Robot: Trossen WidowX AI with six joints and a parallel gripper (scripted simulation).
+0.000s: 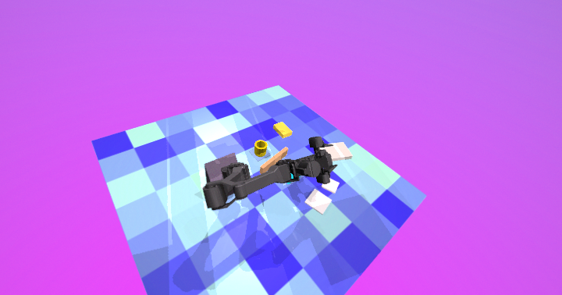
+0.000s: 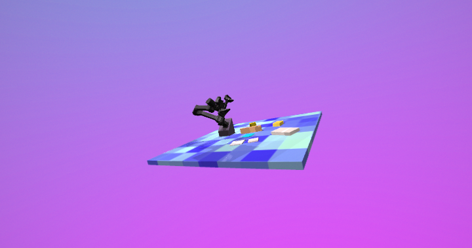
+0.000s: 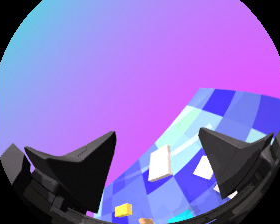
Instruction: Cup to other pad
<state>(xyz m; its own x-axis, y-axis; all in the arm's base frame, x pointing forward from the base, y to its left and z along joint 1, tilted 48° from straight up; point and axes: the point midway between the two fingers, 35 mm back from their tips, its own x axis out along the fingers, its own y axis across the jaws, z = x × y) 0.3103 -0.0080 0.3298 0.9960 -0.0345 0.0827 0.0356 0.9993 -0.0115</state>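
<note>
My gripper tip is now 120 mm past the cup, 380 mm to the right of it and 270 mm above it. The rest, counted from my gripper tip: cyan pad 50 mm behind, 180 mm to the left, 310 mm below; then pale pink slab 300 mm ahead, 190 mm to the left, 290 mm below.
</note>
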